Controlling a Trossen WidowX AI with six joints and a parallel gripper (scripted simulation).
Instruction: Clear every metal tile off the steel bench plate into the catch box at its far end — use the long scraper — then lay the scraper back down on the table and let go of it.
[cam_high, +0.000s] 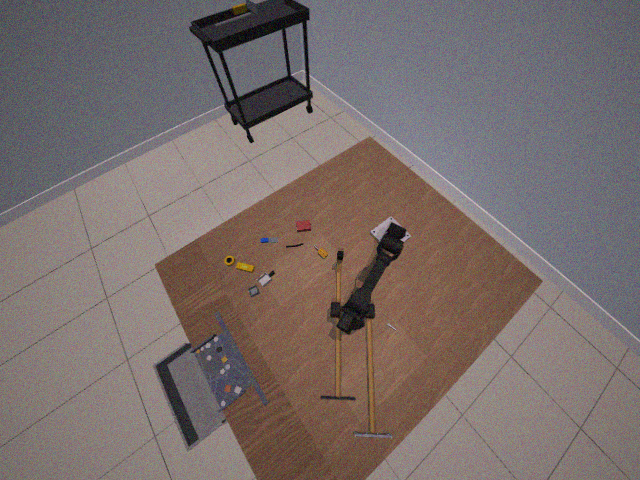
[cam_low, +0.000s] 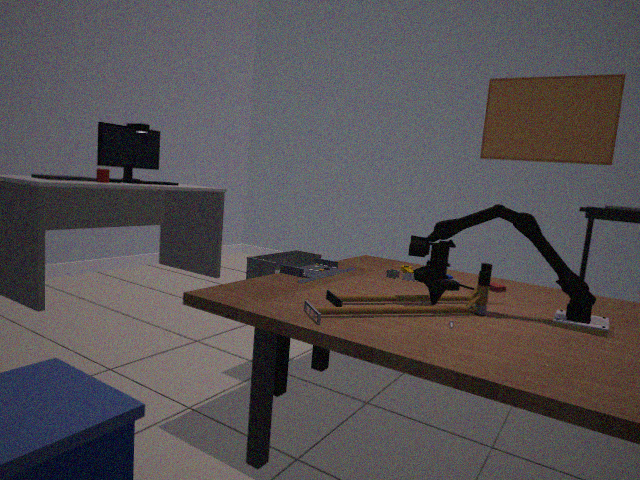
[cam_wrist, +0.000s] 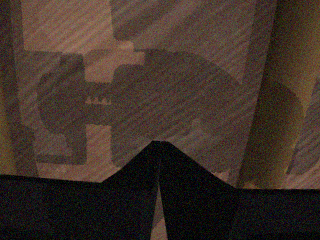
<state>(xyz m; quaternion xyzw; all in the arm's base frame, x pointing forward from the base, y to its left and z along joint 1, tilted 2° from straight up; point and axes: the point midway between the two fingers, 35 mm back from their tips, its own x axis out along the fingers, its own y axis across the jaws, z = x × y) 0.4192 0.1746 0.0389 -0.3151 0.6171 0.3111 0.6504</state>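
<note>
Right now the long scraper is 7 cm ahead of my gripper tip and 5 cm above it. Also, from my gripper tip: scoop 37 cm to the right, 23 cm ahead; yellow ribbed bit 32 cm to the right, 7 cm behind; long yellow-handled tool 18 cm to the left, 5 cm above, 3 cm ahead.
</note>
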